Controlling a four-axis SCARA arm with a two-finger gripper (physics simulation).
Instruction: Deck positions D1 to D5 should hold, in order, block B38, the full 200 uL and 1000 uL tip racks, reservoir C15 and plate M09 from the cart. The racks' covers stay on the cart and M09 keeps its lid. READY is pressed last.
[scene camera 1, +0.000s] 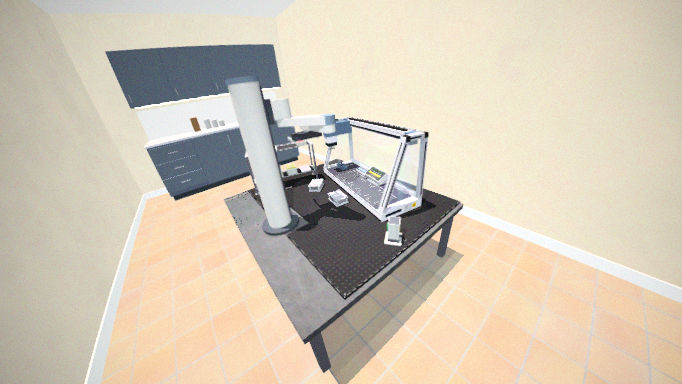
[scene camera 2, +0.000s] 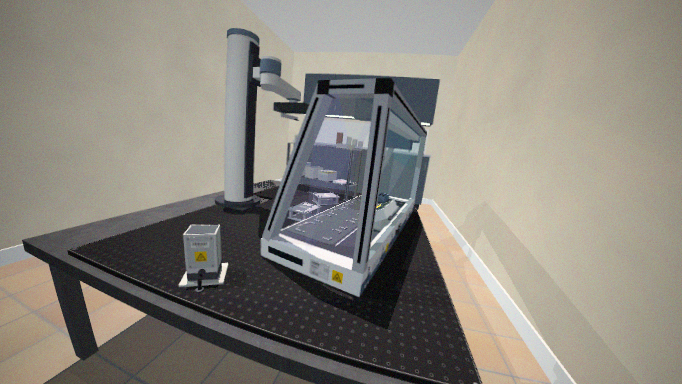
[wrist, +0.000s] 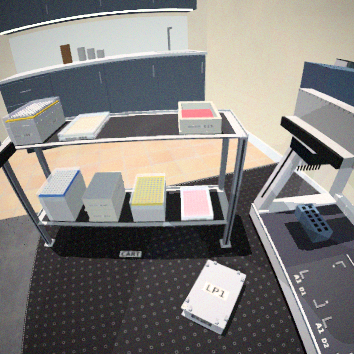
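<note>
My gripper (scene camera 1: 304, 137) (scene camera 2: 290, 116) (wrist: 146, 111) is open and empty, facing the cart (wrist: 135, 225) from a distance. Its upper shelf bears a yellow-rimmed tip rack (wrist: 34, 121) under a clear cover, a pale flat plate (wrist: 84, 125) and a box-shaped reservoir (wrist: 200, 120) with red contents. Its lower shelf bears a blue-rimmed rack (wrist: 61, 196), grey blocks (wrist: 103, 197) that look stacked, a yellow-topped rack (wrist: 148, 198) and a pink-topped plate (wrist: 196, 202). Their labels are too blurred to read. On the deck (scene camera 1: 352, 180) (scene camera 2: 320, 230), D1 and D2 show bare corner marks in the wrist view.
Stand LP1 (scene camera 1: 316, 185) (scene camera 2: 326, 198) (wrist: 215, 295) lies between cart and deck; stand RG (scene camera 1: 338, 197) (scene camera 2: 303, 212) is nearby. A blue holed block (wrist: 314, 222) sits beyond D1. The enclosure's posts (scene camera 1: 395, 175) (scene camera 2: 371, 185) border the deck. A white box (scene camera 1: 394, 230) (scene camera 2: 202, 250) stands at the table's end.
</note>
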